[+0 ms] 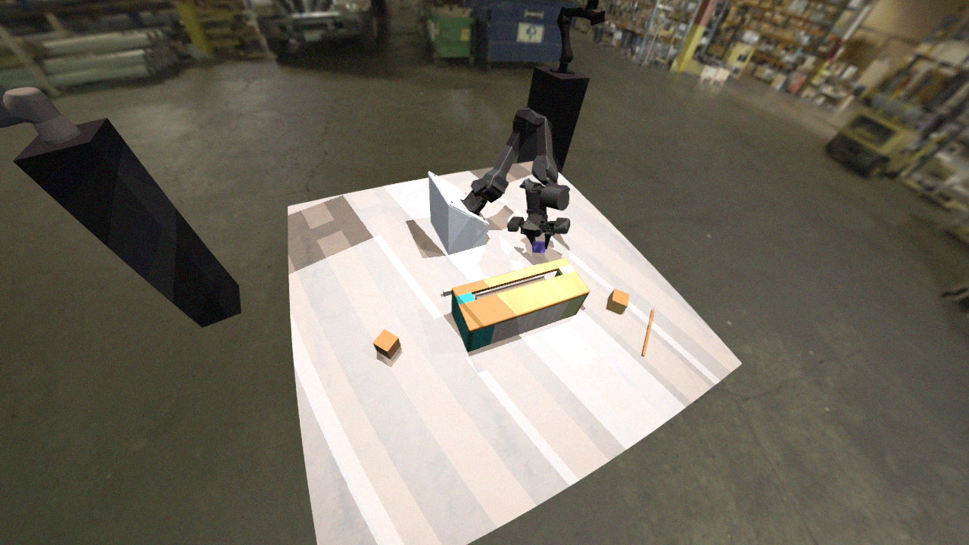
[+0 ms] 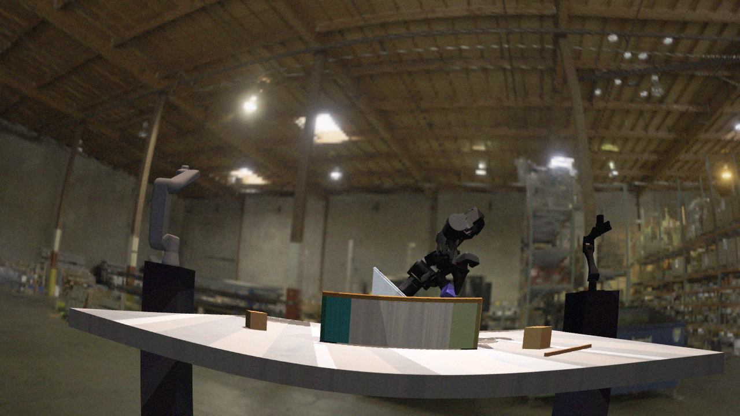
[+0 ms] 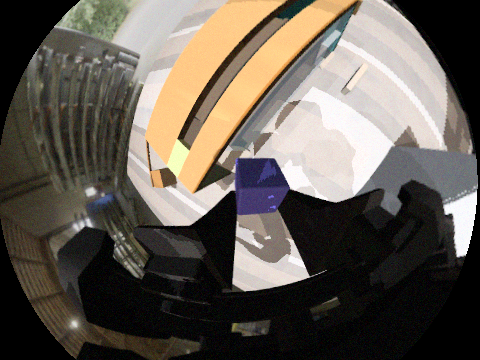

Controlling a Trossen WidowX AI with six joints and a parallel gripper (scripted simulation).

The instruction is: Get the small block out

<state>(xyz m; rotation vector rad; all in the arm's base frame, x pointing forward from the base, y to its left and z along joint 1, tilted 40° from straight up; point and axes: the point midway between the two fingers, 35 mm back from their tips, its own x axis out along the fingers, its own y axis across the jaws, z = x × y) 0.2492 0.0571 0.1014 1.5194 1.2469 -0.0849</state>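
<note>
Now: the blue-purple block 1 cm to the right of my gripper tip and 1 cm above it. From my gripper tip the other things lie so: long box (14 cm to the right, 7 cm below, 7 cm ahead); then thin orange stick (39 cm ahead, 21 cm to the left, 13 cm below).
</note>
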